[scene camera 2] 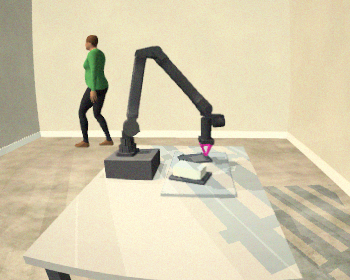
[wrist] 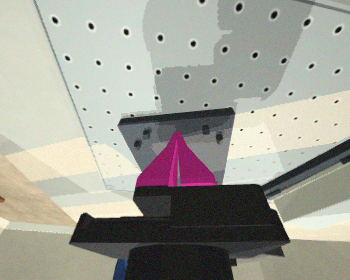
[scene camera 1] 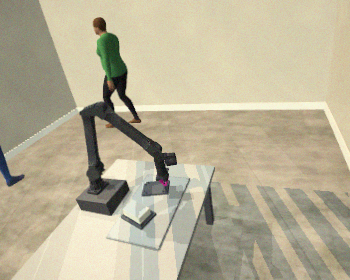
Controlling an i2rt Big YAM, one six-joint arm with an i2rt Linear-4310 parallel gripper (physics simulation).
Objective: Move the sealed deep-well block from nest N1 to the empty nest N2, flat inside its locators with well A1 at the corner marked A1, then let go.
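Places are measured from the arm's base along level axes (x back, y right, z up), in centimetres.
Pixels of known places: gripper, between the fingertips: point(scene camera 2: 205, 155) point(wrist: 177, 136) point(scene camera 1: 165, 185); arm's base, origin of its link: point(scene camera 2: 128, 153) point(scene camera 1: 98, 188).
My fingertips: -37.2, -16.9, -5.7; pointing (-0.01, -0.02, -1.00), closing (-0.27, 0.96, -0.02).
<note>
Ahead of a thing's pixels: the offset from my fingertips to its top centre, as dx, dy, dz. "*": to the spot under its first point. Level surfaces: height alone.
The sealed deep-well block @(+6.0, +24.7, +4.2) point(scene camera 1: 139, 213) point(scene camera 2: 189, 170), a pale low box, sits on a dark nest @(* +2.2, +30.1, +0.2) point(scene camera 1: 136, 223) point(scene camera 2: 190, 178), which I take as N1. The other dark nest @(+6.0, +1.9, +0.5) point(scene camera 1: 152, 189) point(scene camera 2: 192, 158) point(wrist: 172, 131) holds no block and shows small locator pegs in the wrist view; I take it as N2. My gripper point(scene camera 1: 164, 183) point(scene camera 2: 206, 154) point(wrist: 177, 136) is shut and empty, magenta fingertips together, low over one side of this empty nest and apart from the block. The nest labels and the A1 marks cannot be read. The fingers hide part of the empty nest in the wrist view.
Both nests stand on a pale perforated board point(scene camera 1: 122, 234) point(scene camera 2: 220, 189) point(wrist: 107, 45) on the table @(dz -3.0) point(scene camera 1: 60, 255) point(scene camera 2: 125, 220). The arm's dark base block point(scene camera 1: 95, 202) point(scene camera 2: 130, 166) stands beside the board. A person in green point(scene camera 1: 111, 55) point(scene camera 2: 95, 70) is behind the table.
</note>
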